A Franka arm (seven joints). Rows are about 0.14 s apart.
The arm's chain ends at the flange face. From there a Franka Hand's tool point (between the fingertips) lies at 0.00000 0.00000 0.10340 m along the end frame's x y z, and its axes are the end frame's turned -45 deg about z.
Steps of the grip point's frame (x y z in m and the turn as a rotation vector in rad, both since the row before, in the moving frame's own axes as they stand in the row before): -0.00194, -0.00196, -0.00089, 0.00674, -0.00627, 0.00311; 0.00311, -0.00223, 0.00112, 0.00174, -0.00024, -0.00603; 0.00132, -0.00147, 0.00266, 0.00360, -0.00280, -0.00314; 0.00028, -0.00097, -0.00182, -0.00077, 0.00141, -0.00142; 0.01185, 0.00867, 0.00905, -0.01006, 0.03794, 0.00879; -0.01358, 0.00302, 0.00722, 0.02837, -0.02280, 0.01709; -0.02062, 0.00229, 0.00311, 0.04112, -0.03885, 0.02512; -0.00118, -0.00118, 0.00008, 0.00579, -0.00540, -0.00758; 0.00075, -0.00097, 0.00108, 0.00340, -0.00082, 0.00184; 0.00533, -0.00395, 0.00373, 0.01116, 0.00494, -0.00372
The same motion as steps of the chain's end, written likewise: -0.00181, 0.00002, -0.00089, 0.00033, -0.00920, 0.00311; 0.00077, -0.00367, 0.00112, 0.00106, -0.00140, -0.00603; 0.00036, -0.00192, 0.00266, 0.00057, -0.00453, -0.00314; -0.00065, -0.00084, -0.00182, 0.00045, 0.00154, -0.00142; 0.01099, -0.00023, 0.00913, 0.01971, 0.03394, 0.00879; -0.00373, 0.01218, 0.00729, 0.00394, -0.03618, 0.01709; -0.00712, 0.01644, 0.00328, 0.00161, -0.05655, 0.02512; -0.00085, 0.00003, 0.00008, 0.00028, -0.00791, -0.00758; 0.00015, -0.00103, 0.00108, 0.00182, -0.00298, 0.00184; 0.00143, -0.00539, 0.00374, 0.01138, -0.00440, -0.00372
